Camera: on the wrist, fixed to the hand. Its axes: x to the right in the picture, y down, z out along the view.
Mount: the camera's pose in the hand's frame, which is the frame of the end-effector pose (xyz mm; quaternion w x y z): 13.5 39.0 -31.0 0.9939 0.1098 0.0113 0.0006
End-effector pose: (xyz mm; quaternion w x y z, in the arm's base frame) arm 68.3 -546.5 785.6 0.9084 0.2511 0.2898 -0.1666
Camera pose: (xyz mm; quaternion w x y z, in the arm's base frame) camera 82.5 -499.6 769.5 0.8721 0.3514 0.2799 -0.1940
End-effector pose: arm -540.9 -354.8 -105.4 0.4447 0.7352 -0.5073 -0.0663
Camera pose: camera -544.2 -351.0 -54.0 0.3670 0.7800 -0.5069 -0.0016
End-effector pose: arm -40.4 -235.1 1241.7 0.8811 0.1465 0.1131 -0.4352
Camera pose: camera -3.4 -211.4 1214.6 0.8586 0.2473 0.0745 -0.4428
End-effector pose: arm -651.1 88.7 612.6 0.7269 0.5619 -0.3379 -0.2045
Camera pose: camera -622.7 111.7 649.0 0.6647 0.6404 -0.3504 -0.1594
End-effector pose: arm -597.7 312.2 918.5 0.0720 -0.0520 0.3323 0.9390
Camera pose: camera -616.1 264.0 916.6 0.0730 -0.0542 0.4342 0.8962
